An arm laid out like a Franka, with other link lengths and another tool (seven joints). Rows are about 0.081 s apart.
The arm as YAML. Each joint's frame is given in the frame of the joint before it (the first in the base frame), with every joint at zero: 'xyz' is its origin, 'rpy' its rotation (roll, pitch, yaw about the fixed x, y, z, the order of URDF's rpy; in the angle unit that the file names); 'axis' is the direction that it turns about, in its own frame. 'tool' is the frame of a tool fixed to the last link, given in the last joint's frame.
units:
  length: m
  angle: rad
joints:
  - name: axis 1
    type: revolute
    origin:
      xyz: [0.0, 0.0, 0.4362]
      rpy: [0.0, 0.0, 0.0]
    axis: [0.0, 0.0, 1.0]
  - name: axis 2
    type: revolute
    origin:
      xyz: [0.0, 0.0, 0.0]
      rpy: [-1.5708, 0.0, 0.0]
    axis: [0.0, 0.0, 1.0]
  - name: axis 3
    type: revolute
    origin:
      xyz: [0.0, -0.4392, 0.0]
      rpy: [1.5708, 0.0, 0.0]
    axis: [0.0, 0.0, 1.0]
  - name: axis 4
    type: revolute
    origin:
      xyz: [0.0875, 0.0, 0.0]
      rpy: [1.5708, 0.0, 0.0]
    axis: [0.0, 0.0, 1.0]
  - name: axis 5
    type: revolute
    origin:
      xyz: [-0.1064, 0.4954, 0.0]
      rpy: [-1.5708, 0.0, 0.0]
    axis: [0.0, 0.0, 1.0]
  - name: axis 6
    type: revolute
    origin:
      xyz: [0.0, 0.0, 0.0]
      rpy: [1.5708, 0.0, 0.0]
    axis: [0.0, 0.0, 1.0]
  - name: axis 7
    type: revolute
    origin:
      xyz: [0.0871, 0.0, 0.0]
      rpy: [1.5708, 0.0, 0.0]
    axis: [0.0, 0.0, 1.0]
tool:
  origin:
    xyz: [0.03, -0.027, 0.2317]
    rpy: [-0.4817, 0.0, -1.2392]
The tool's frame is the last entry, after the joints.
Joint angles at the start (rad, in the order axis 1, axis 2, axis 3, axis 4, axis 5, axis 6, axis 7):
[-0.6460 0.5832 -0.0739 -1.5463 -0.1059 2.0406 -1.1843]
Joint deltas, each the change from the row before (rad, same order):
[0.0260 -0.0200 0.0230 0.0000 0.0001 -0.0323 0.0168]
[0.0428 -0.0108 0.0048 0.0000 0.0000 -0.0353 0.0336]
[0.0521 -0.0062 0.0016 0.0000 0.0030 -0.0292 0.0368]
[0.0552 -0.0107 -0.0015 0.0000 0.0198 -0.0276 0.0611]
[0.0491 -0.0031 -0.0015 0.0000 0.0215 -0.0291 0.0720]
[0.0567 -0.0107 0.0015 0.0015 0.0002 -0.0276 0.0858]
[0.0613 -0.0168 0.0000 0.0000 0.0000 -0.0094 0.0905]
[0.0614 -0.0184 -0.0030 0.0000 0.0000 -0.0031 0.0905]
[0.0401 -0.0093 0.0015 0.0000 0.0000 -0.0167 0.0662]
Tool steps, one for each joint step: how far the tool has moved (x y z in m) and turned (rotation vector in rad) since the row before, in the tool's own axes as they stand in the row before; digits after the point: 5 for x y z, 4 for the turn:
[0.02917 0.02960 -0.00615 -0.0017 0.0217 -0.0187]
[0.03090 0.02600 0.00117 0.0151 0.0160 -0.0048]
[0.03507 0.02831 0.00562 0.0147 0.0147 -0.0082]
[0.03775 0.03145 0.00256 0.0022 0.0053 0.0212]
[0.03628 0.02360 0.00706 0.0103 0.0047 0.0391]
[0.04120 0.02528 0.00126 0.0148 -0.0161 0.0254]
[0.04341 0.02768 -0.00375 -0.0048 -0.0292 0.0207]
[0.04264 0.02501 -0.00713 -0.0133 -0.0329 0.0219]
[0.03204 0.01114 -0.00364 0.0062 -0.0166 0.0209]

